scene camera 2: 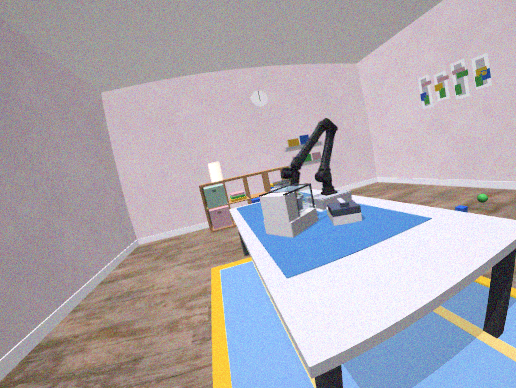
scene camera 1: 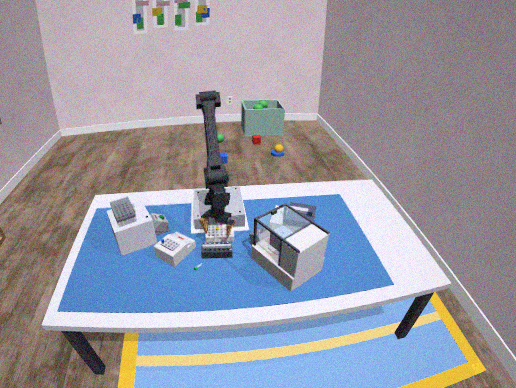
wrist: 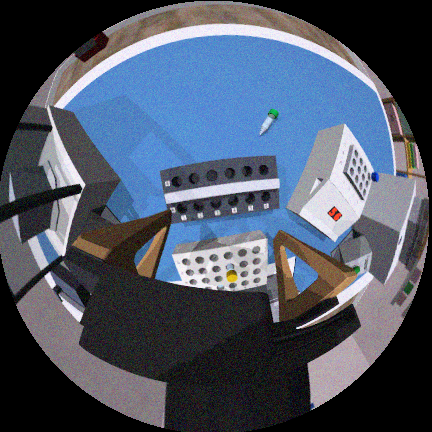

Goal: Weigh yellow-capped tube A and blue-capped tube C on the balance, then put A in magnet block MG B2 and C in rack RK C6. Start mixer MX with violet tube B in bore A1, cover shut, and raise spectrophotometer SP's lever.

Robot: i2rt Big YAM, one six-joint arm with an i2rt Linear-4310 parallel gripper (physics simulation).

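Places are measured from the arm's base along level axes (x ahead, y left, z up), in metres.
Where they show: gripper, fingertip midpoint: (scene camera 1: 216,235) (wrist: 227,226); arm's base, origin of the base link: (scene camera 2: 328,193).
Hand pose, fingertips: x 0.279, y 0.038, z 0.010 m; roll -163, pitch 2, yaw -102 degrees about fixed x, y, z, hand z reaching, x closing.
Observation:
Each offset is from my fingertips to the top centre of the thing. "spot": to the spot under its first point. Level surfaces: height alone.
My gripper (wrist: 227,226) (scene camera 1: 217,231) is open and empty over the white tube rack @(0.088 m back, 0.004 m right, 0.046 m down) (wrist: 192,250). Yellow-capped tube A @(0.077 m back, 0.011 m right, 0.022 m down) (wrist: 231,276) (scene camera 1: 217,228) stands in that rack. The dark magnet block @(0.028 m ahead, 0.001 m left, 0.029 m down) (wrist: 220,192) (scene camera 1: 217,252), with a white strip across it, lies beside the rack. A blue cap @(0.068 m ahead, 0.223 m right, 0.011 m up) (wrist: 375,176) (scene camera 1: 163,241) shows at a corner of the white instrument @(0.041 m ahead, 0.181 m right, 0.007 m down) (wrist: 327,187) (scene camera 1: 175,254) with a grid of holes and a red display. The glass-walled balance @(0.042 m ahead, 0.267 m left, 0.146 m up) (scene camera 1: 310,252) (scene camera 2: 280,215) stands to the right. A violet tube does not show.
A green-capped tube @(0.120 m ahead, 0.064 m right, 0.062 m down) (wrist: 269,121) (scene camera 1: 198,267) lies on the blue mat @(0.076 m down) (wrist: 200,90). A tall white instrument @(0.047 m back, 0.373 m right, 0.114 m up) (scene camera 1: 135,232) with a grey top stands far left, beside a small grey device @(spot: 0.073 m back, 0.278 m right, 0.022 m down) (scene camera 1: 160,224) with a green part. A dark-topped instrument (scene camera 2: 345,213) (scene camera 1: 308,210) stands behind the balance.

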